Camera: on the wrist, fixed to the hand. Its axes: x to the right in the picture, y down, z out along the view.
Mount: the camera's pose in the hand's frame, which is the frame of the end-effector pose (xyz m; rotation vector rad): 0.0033 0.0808 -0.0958 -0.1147 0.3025 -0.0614
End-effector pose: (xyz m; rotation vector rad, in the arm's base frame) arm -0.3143 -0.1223 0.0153 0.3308 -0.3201 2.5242
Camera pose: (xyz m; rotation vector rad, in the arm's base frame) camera -0.3785 -0.1577 -0.0864 -0.0852 -0.3272 2.4372
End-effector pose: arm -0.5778 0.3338 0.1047 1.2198 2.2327 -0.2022
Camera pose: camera -0.5537 0.4199 0.1926 1.1852 2.5029 0.0930
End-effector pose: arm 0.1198 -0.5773 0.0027 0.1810 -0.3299 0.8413
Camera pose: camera 0.0814 -0.4947 -0.0834 -0.0436 -0.0875 0.7737
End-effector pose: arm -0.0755 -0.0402 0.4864 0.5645 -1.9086 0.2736
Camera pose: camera -0.0400 0.0706 0.5332 0.4750 -1.6008 0.1961
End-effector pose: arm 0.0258 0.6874 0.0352 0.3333 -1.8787 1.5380
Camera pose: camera 0.0085 0.7998 -0.0175 0.0982 -1.6933 1.3496
